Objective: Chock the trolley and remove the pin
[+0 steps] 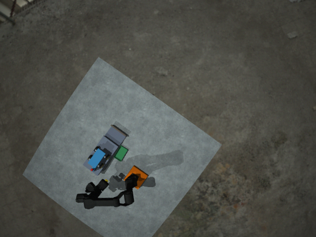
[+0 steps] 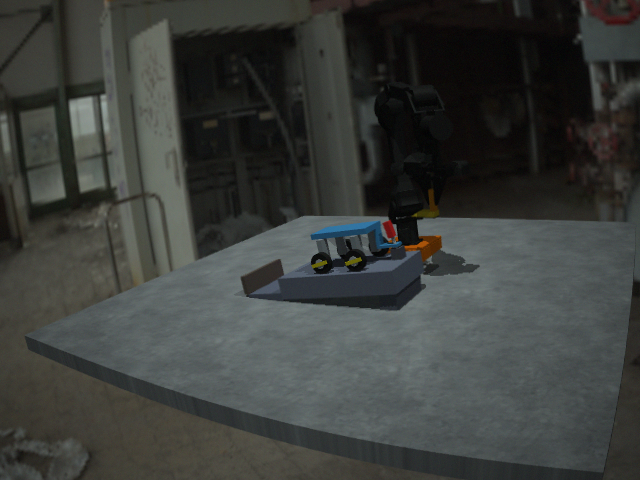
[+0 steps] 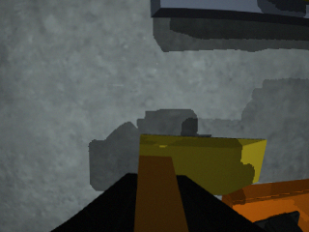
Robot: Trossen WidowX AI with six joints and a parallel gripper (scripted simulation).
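My gripper tip is now 2 cm to the left of the yellow chock and 1 cm above it. From my gripper tip the other things lie so: brown end board (11 cm ahead, 41 cm to the right, 15 cm below); blue-topped trolley (14 cm ahead, 16 cm to the right, 6 cm below); stop pin (13 cm ahead, 6 cm to the right, 5 cm below).
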